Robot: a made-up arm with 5 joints.
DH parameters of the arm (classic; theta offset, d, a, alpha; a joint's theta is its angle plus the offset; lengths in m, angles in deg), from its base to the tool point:
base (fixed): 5.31 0 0.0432 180
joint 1: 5.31 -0.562 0.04 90
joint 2: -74.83 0 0.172 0
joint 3: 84.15 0 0.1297 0
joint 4: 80.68 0.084 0.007 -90
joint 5: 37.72 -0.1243 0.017 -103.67
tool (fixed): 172.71 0.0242 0 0
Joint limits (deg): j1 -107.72..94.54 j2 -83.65..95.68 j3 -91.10..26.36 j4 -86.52..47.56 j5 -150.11..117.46
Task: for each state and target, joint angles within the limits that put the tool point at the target. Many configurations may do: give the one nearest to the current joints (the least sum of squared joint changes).
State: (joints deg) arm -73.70 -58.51 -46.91 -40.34 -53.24
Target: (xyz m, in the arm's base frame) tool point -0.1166 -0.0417 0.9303
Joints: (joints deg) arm -40.14 -55.68 -43.96 -40.10 -58.27
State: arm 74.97 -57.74 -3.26 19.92 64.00
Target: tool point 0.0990 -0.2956 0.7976
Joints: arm 93.19 -14.27 -8.84 17.32 64.97
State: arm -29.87 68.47 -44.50 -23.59 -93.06
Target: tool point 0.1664 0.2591 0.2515
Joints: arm -46.71 93.53 -23.99 -13.29 -94.06
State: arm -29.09 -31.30 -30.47 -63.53 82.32
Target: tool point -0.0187 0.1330 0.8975
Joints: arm -77.96 -14.21 -14.20 -75.35 94.60
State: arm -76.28 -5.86 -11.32 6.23 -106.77
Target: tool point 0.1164 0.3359 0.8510
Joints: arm -61.81 3.44 -40.28 -7.56 -108.06
